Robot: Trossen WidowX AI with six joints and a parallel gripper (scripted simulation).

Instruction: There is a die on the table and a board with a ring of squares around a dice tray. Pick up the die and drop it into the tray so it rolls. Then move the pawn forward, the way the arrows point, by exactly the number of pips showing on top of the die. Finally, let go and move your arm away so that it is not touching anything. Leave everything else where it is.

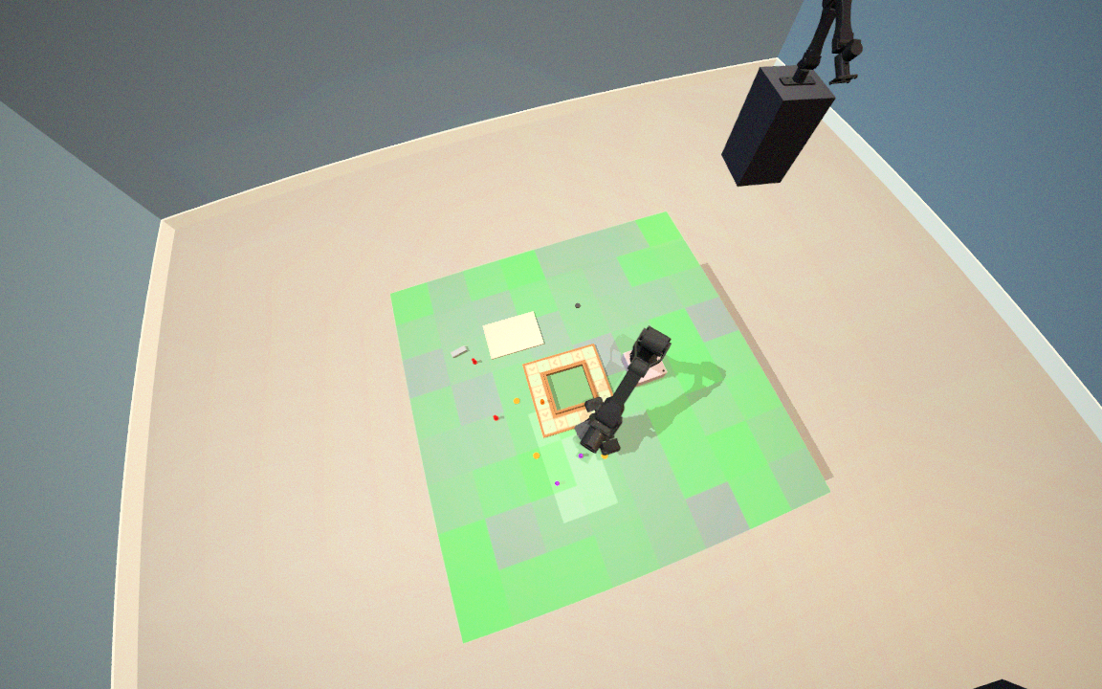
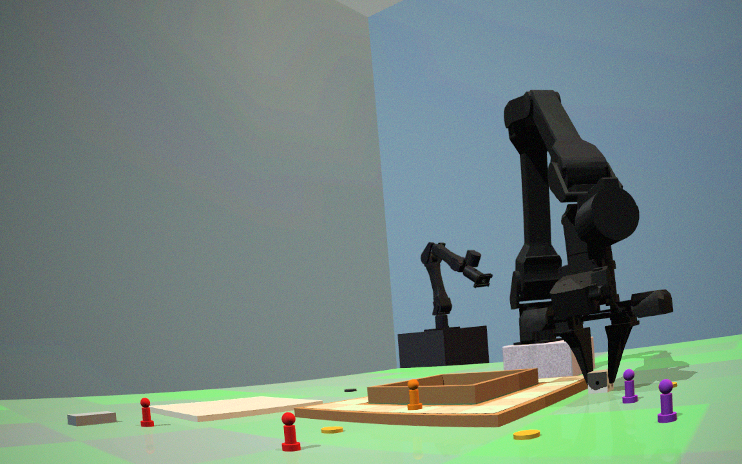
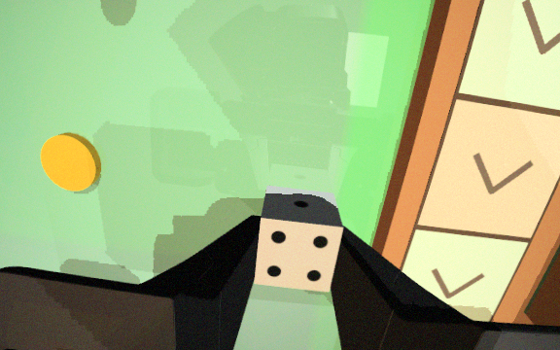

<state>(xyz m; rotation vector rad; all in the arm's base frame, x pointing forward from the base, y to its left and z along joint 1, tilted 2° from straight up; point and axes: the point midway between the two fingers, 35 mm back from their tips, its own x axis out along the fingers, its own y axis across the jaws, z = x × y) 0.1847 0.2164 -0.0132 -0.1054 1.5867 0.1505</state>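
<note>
Right now the orange pawn is 19 cm ahead of my gripper tip, 13 cm to the right of it and 2 cm above it. Also, from my gripper tip: white sheet 27 cm ahead, 42 cm to the right, 1 cm below; then grey block 48 cm ahead, 38 cm to the right.
</note>
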